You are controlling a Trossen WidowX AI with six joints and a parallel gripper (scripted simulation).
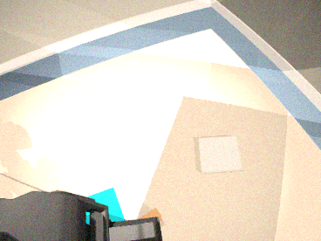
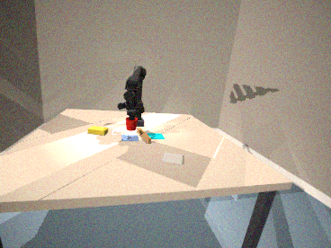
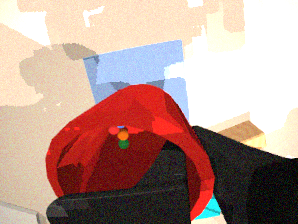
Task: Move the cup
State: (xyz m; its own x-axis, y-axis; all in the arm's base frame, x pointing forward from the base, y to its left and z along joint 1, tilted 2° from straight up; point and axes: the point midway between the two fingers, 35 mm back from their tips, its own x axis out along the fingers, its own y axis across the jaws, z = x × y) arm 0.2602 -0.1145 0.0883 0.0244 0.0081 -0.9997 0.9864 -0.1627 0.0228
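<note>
Right now my gripper tip is 30 mm short of the red cup and 10 mm to the left of it. The rest, counted from my gripper tip: cyan pad (20 mm ahead, 170 mm to the left, 100 mm below); then light blue pad (30 mm ahead, 10 mm to the right, 100 mm below); then wooden block (20 mm ahead, 80 mm to the left, 80 mm below).
</note>
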